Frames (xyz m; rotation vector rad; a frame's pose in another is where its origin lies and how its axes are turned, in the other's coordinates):
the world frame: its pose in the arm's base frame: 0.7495 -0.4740 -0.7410 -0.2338 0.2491 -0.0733
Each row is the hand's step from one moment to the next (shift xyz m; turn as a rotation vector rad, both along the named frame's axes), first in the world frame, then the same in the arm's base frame.
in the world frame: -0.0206 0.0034 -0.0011 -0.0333 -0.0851 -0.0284
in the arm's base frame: -0.0200 0.0051 0.0030 -0.0430 -0.0855 0.0013
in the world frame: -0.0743 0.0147 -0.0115 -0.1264 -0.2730 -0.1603
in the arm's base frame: -0.0741 0.0192 0.0032 -0.1744 -0.2874 -0.0563
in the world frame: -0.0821 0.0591 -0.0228 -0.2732 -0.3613 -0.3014
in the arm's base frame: -0.0826 0.0606 -0.0162 -0.3557 -0.3894 -0.1336
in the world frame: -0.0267 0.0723 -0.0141 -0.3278 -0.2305 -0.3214
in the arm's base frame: -0.0263 0.0697 -0.0242 -0.4079 -0.2614 -0.1707
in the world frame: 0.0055 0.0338 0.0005 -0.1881 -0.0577 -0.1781
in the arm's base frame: 0.0069 0.0324 -0.0089 -0.2293 -0.0762 -0.1098
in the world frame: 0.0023 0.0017 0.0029 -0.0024 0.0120 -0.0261
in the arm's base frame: 0.0030 0.0021 0.0018 -0.0084 0.0061 -0.0269
